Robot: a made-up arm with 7 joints. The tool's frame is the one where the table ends. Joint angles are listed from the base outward.
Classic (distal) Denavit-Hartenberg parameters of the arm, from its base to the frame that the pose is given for. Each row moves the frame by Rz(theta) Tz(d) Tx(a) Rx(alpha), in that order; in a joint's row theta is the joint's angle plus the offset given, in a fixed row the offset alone. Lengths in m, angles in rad.
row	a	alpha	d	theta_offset
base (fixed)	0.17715	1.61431	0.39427	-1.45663
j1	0.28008	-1.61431	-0.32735	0
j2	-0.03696	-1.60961	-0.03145	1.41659
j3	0.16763	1.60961	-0.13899	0
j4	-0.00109	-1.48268	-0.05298	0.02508
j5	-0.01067	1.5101	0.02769	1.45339
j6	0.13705	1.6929	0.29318	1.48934
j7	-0.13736	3.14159	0	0.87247
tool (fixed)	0	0	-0.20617	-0.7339
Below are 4 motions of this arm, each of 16 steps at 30 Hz.
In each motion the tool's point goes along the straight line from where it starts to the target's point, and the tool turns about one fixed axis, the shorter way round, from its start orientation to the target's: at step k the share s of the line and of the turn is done. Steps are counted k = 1, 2, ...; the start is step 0. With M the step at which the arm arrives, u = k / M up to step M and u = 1 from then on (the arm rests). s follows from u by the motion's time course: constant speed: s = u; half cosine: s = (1 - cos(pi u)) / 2; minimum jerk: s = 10 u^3 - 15 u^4 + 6 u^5.
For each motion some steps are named. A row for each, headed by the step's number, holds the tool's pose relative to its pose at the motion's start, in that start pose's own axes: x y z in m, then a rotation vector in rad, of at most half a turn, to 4 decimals.
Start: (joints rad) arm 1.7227 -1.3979 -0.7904 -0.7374 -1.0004 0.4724 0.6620
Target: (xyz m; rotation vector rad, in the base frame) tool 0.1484 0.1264 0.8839 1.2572 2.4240 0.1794
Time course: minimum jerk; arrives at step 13
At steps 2, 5, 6, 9, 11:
2: 0.0012 -0.0036 0.0005 -0.0106 0.0015 0.0165
5: 0.0126 -0.0373 0.0046 -0.1084 0.0155 0.1683
6: 0.0186 -0.0548 0.0068 -0.1594 0.0227 0.2475
9: 0.0359 -0.1057 0.0132 -0.3078 0.0439 0.4778
11: 0.0422 -0.1243 0.0155 -0.3617 0.0516 0.5616

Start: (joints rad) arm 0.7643 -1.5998 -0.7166 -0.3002 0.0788 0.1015 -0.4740
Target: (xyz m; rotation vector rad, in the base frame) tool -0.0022 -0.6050 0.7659 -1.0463 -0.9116 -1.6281
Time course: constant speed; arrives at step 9
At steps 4, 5, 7, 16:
4: -0.0723 -0.0766 -0.0080 -0.1428 0.0986 -0.1209
5: -0.0903 -0.0958 -0.0100 -0.1785 0.1232 -0.1511
7: -0.1264 -0.1341 -0.0139 -0.2499 0.1725 -0.2115
16: -0.1626 -0.1724 -0.0179 -0.3212 0.2218 -0.2719

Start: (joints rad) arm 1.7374 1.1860 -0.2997 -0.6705 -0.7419 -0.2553 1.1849
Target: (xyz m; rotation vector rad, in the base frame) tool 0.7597 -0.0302 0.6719 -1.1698 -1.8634 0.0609
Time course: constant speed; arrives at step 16
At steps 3, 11, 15, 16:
3: 0.0512 -0.0135 -0.0008 -0.0556 -0.1106 0.0155
11: 0.1876 -0.0495 -0.0028 -0.2039 -0.4054 0.0567
15: 0.2558 -0.0675 -0.0038 -0.2781 -0.5528 0.0773
16: 0.2729 -0.0720 -0.0041 -0.2967 -0.5896 0.0825

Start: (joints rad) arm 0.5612 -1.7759 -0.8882 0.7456 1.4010 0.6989 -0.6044
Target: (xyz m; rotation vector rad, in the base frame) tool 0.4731 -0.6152 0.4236 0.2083 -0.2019 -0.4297
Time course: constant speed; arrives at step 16
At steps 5, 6, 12, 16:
5: 0.0371 0.0515 -0.0076 0.0519 -0.0447 0.1459
6: 0.0445 0.0618 -0.0091 0.0623 -0.0537 0.1750
12: 0.0890 0.1235 -0.0183 0.1246 -0.1073 0.3501
16: 0.1186 0.1647 -0.0243 0.1662 -0.1431 0.4668

